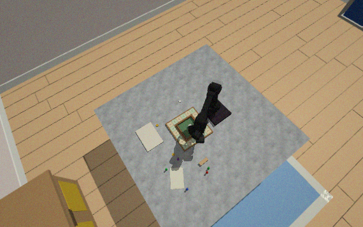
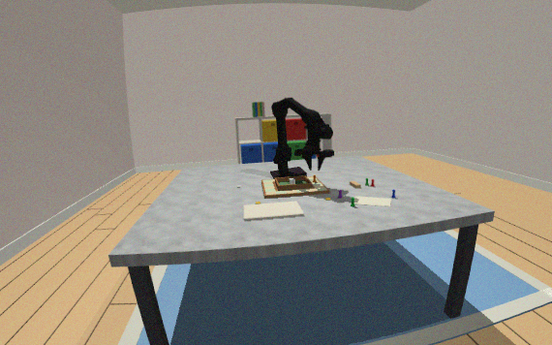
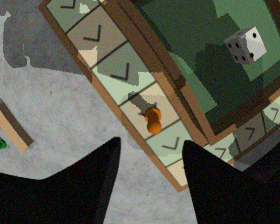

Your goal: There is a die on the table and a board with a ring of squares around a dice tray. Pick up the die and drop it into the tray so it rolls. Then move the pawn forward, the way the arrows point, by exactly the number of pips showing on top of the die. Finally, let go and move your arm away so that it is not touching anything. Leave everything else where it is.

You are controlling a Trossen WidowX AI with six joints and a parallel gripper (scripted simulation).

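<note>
Right now the orange pawn is 4 cm below my gripper tip. Round my gripper tip: white die 2 cm behind, 11 cm to the right, 4 cm below; small wooden block 12 cm ahead, 15 cm to the left, 6 cm below; green dice tray 12 cm to the right, 6 cm below.
</note>
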